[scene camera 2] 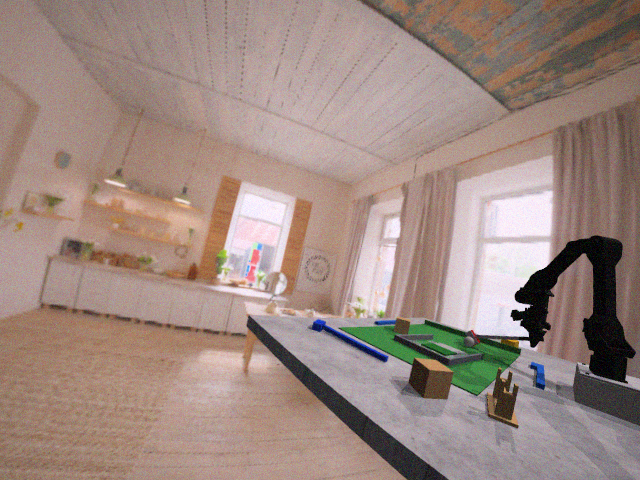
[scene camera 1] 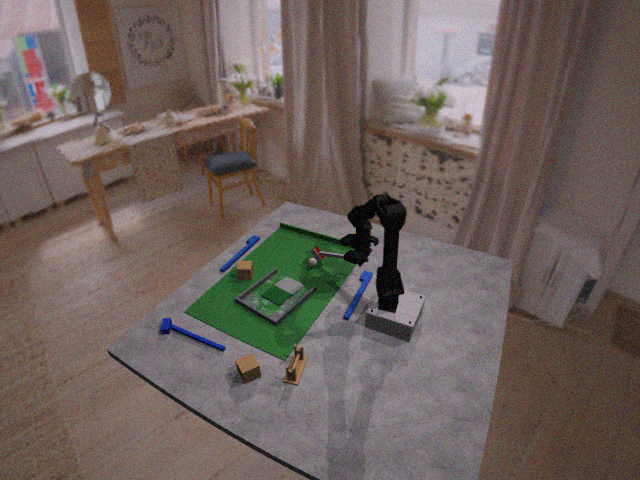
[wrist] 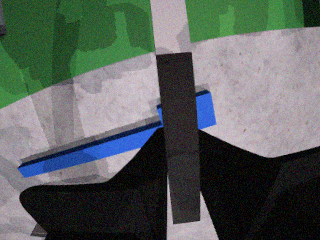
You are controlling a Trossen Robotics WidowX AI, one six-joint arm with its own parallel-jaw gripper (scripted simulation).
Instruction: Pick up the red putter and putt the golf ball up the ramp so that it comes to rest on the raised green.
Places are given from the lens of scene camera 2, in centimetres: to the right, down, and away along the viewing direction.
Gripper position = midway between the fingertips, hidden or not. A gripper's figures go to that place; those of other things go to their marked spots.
gripper [scene camera 2: 532,347]: 81, 41, 73
wooden stand [scene camera 2: 501,403]: 35, 32, 37
